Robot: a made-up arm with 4 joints.
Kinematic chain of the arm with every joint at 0, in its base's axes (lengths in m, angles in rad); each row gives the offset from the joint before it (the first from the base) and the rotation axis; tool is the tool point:
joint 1: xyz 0 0 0.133 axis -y
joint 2: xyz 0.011 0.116 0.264 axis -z
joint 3: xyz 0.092 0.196 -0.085 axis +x
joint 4: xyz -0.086 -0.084 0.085 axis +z
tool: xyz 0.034 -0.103 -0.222
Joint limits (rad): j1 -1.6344..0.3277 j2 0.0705..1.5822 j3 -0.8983..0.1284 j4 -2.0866..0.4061
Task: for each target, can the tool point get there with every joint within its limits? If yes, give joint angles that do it. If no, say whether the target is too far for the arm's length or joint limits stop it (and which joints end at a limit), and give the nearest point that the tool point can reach.
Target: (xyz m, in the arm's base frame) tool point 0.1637 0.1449 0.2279
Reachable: yes | joints -1.4678 0.2284 -0.7825 -1.4647
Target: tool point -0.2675 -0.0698 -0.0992
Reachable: no: joint limits stop it (at a limit: joint 1, joint 3, joint 4) | nearest point 0.0166 0.0591 0.0479 | short by 0.345 m
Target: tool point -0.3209 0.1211 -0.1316
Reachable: no: joint limits stop it (at a limit: joint 1, joint 2, joint 3) | nearest point -0.0808 0.2100 0.1339 | short by 0.369 m
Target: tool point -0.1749 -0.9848 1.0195
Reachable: no: too far | nearest point -0.0432 0.0369 0.3521 | short by 1.227 m
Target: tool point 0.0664 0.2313 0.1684
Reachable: yes | joints -1.4252 0.6885 -0.2504 -1.7487
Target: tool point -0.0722 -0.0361 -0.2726
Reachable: no: joint limits stop it (at a limit: joint 1, joint 3, joint 4) | nearest point 0.0157 0.0830 0.0345 | short by 0.341 m
